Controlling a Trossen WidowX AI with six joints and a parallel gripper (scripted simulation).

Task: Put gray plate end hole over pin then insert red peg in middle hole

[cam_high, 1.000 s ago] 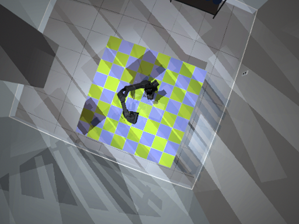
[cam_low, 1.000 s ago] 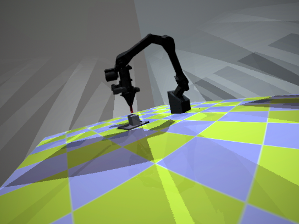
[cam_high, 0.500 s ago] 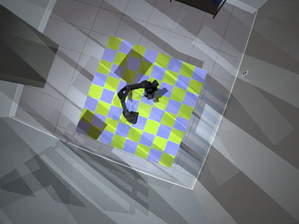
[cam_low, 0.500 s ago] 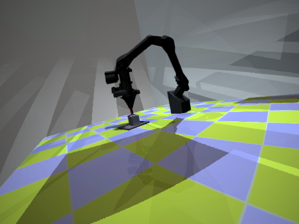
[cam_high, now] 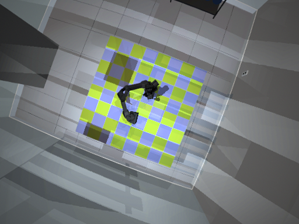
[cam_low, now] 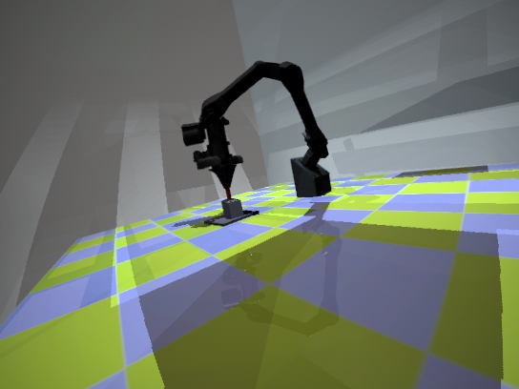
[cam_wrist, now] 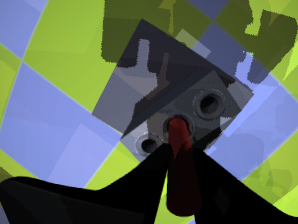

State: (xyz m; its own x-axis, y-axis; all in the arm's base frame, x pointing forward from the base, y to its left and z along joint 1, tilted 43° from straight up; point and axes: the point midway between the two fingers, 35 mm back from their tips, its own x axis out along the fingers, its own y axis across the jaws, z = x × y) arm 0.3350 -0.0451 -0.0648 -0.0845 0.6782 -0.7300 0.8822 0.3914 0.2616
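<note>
Now: gripper tip right at the red peg. From my gripper tip the other things lie so: gray plate (50 mm below); dark base (90 mm below, 20 mm to the left, 10 mm ahead).
</note>
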